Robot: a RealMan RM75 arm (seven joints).
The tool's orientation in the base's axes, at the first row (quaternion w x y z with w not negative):
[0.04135 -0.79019 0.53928 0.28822]
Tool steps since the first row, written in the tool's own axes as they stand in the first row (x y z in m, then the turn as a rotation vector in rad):
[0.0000 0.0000 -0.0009 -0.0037 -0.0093 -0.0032]
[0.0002 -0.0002 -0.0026 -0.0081 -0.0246 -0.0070]
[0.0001 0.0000 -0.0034 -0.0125 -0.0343 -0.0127]
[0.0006 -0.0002 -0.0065 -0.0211 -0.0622 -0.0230]
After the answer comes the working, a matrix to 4 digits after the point.
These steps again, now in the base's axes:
[0.0004 -0.0003 0.0007 0.0085 0.0057 0.0022]
[0.0013 -0.0011 0.0020 0.0224 0.0143 0.0038]
[0.0014 -0.0014 0.0028 0.0321 0.0198 0.0084]
[0.0030 -0.0029 0.0050 0.0586 0.0346 0.0144]

The tool's axes in the first row as the columns of a matrix, in the base's axes (rounded; the answer above uses it unrounded):
[0.2522 -0.8761 -0.4109]
[-0.8284 -0.4149 0.3762]
[-0.5001 0.2455 -0.8304]

